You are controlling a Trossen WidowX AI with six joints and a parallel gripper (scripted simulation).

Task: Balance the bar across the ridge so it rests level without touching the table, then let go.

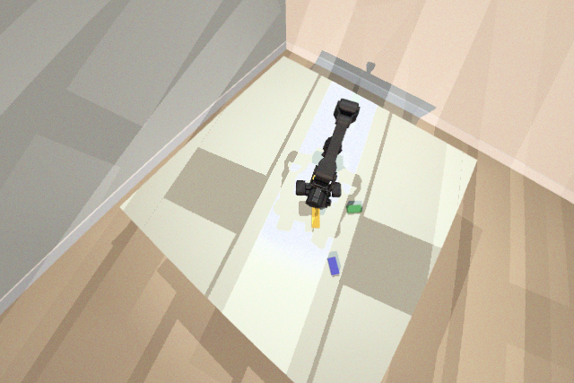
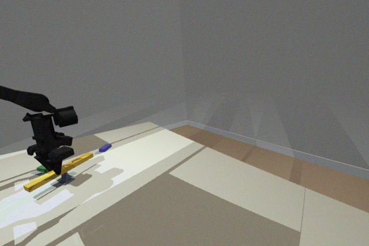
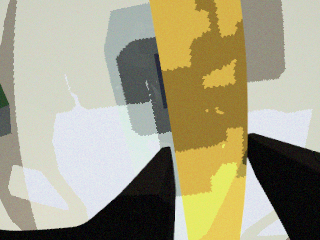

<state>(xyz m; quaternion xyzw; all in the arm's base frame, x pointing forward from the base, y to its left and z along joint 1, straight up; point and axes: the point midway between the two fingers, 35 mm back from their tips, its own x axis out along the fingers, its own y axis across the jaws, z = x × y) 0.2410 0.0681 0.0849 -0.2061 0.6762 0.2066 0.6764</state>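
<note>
The long yellow bar lies 20 mm to the left of my gripper tip and 20 mm ahead of it. The rest, counted from my gripper tip: green block: 180 mm to the left, 60 mm behind, 40 mm below; blue block: 230 mm to the left, 200 mm ahead, 40 mm below.
</note>
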